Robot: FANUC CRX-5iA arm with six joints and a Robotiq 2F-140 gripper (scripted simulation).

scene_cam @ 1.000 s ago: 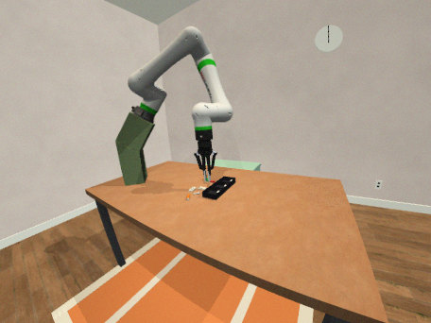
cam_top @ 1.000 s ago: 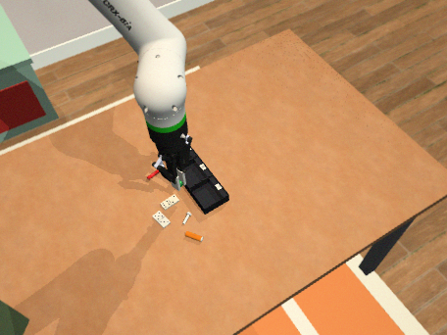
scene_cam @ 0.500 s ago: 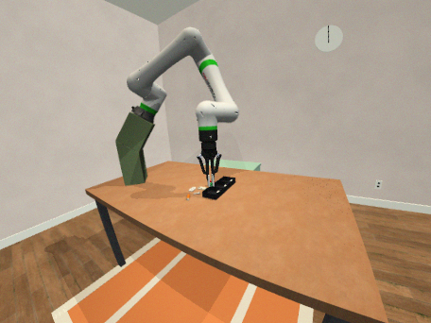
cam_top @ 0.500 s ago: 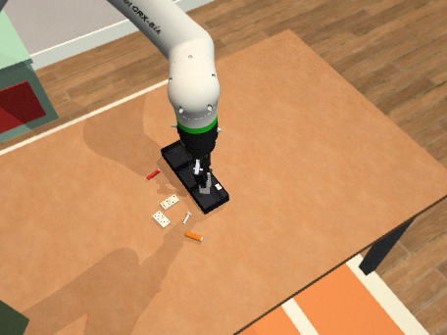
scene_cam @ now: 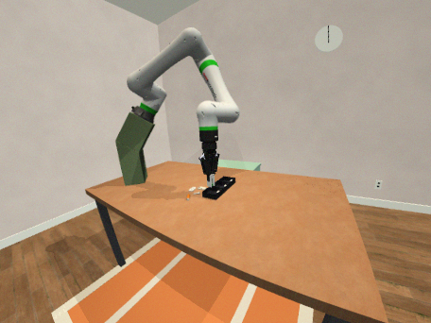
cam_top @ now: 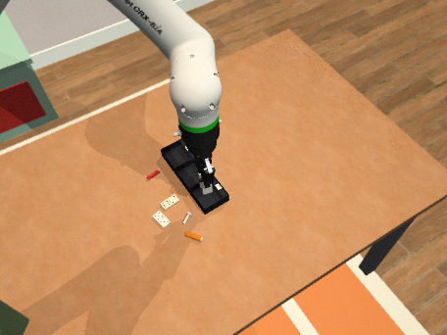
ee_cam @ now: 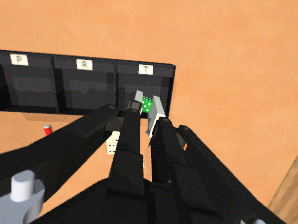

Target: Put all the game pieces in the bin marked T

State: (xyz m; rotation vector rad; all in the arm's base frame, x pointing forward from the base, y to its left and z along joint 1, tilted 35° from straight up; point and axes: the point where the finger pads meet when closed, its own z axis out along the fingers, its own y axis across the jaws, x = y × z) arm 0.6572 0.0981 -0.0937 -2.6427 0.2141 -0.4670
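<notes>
My gripper is now 10 cm past the domino, 8 cm above it and 3 cm to the right of it. From my hand the other things lie so: black three-compartment bin: 8 cm to the left, 7 cm below, 1 cm behind; then green die: 3 cm below; then white screw: 8 cm below, 7 cm behind, 4 cm to the right.
</notes>
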